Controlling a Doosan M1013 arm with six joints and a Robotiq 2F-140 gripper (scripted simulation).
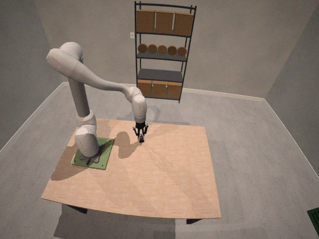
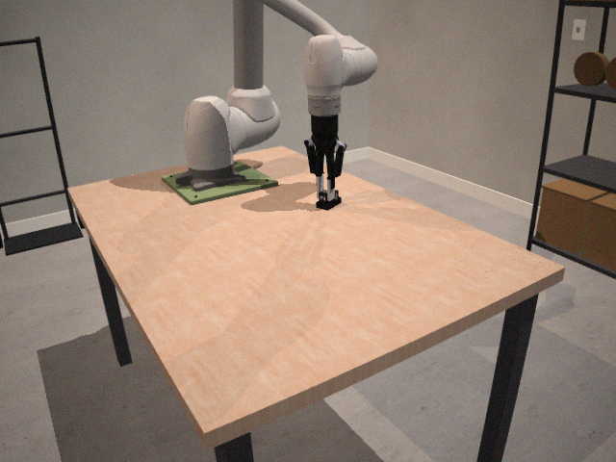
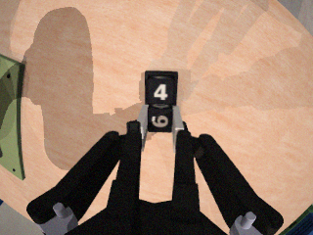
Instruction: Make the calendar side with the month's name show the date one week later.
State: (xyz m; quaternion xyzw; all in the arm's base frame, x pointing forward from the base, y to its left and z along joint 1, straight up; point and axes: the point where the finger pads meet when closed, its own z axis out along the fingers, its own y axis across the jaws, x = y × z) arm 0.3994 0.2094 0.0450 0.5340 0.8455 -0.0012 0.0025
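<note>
My gripper is now 10 mm past the black tray, 10 mm to the right of it and 50 mm above it.
</note>
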